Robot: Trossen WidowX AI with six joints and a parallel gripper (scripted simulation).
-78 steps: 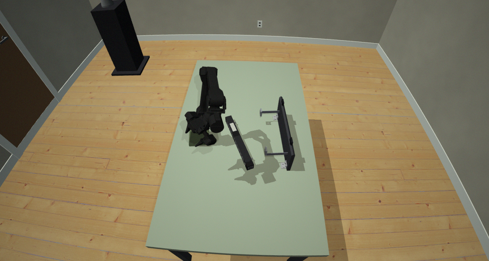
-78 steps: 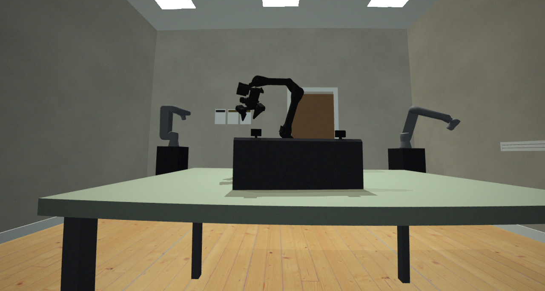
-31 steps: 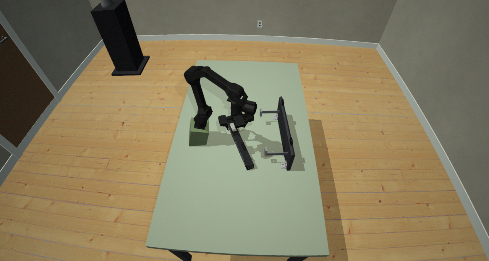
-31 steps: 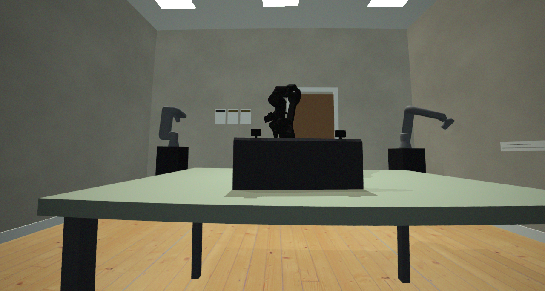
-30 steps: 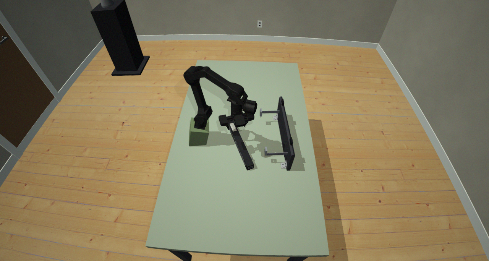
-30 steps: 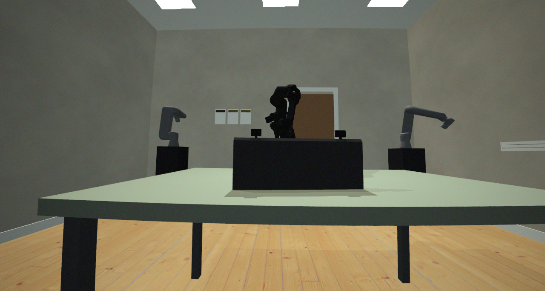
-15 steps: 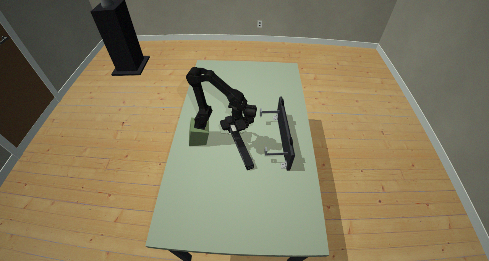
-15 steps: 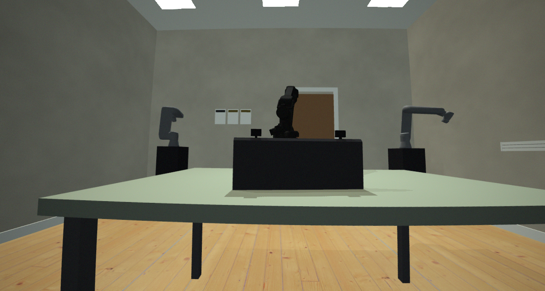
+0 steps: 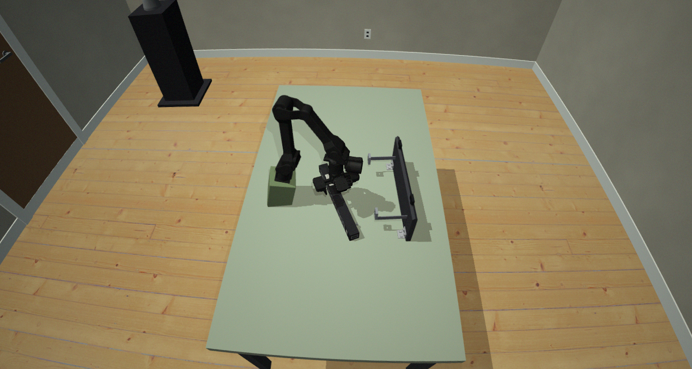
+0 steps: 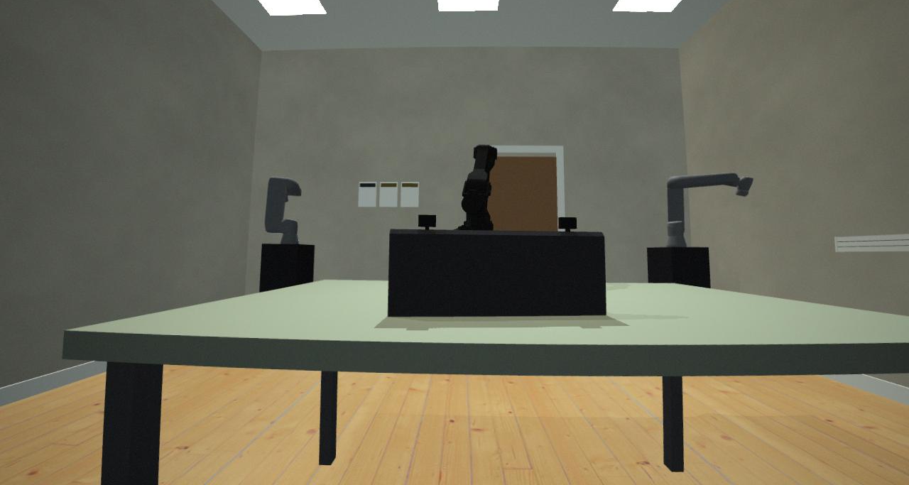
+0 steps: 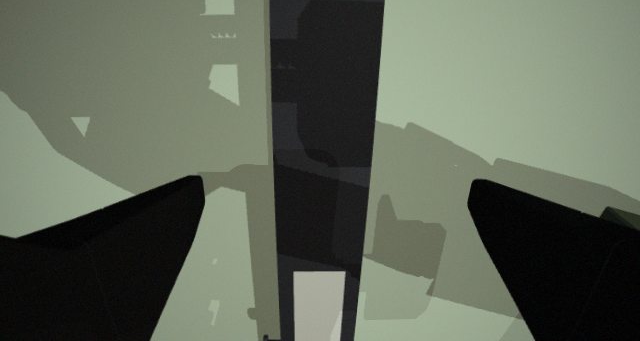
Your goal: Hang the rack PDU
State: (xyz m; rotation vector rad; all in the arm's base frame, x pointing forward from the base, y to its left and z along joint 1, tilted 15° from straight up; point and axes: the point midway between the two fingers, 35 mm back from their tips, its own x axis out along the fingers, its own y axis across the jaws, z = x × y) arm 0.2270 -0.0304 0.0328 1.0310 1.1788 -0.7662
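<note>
My hand is 80 mm above the rack PDU, 20 mm to the left of it and 20 mm short of it. Also, from my hand: black panel (290 mm ahead, 30 mm to the left, 30 mm below).
</note>
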